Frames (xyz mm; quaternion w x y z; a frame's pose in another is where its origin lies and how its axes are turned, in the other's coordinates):
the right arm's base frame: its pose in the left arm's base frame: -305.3 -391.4 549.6 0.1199 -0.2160 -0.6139 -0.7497
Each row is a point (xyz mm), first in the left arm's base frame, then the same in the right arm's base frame.
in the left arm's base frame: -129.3 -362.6 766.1
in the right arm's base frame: -50.1 260.1 92.2
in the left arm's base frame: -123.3 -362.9 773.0
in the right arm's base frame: -52.1 268.9 94.0
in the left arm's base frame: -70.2 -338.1 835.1
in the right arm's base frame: -67.3 341.0 137.0
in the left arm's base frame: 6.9 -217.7 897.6
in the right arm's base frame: -95.3 403.5 277.3
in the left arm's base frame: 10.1 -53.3 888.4
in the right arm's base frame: -88.4 361.2 436.3
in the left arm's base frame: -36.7 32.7 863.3
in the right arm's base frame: -51.8 299.8 507.8
